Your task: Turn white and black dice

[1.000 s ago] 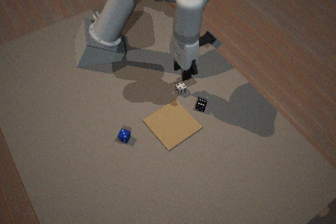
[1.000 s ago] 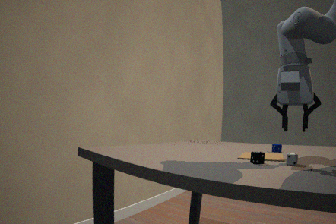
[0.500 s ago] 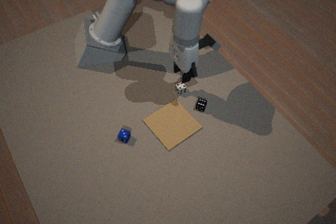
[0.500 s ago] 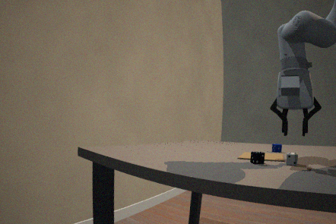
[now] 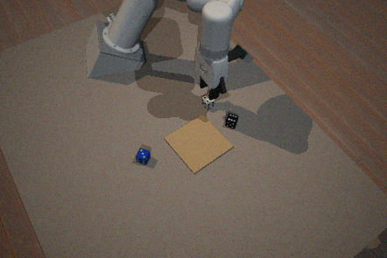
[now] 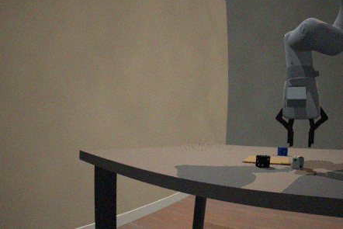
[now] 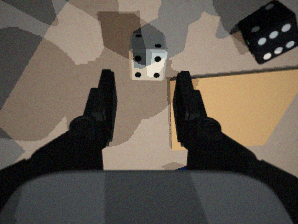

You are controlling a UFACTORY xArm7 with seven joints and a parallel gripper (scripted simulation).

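Right now my hand is 60 mm above the white die. Also, from my hand: blue die: 260 mm to the right, 60 mm below, 40 mm ahead; then black die: 100 mm ahead, 60 mm below, 10 mm to the left; then tan mat: 110 mm to the right, 90 mm ahead, 70 mm below.
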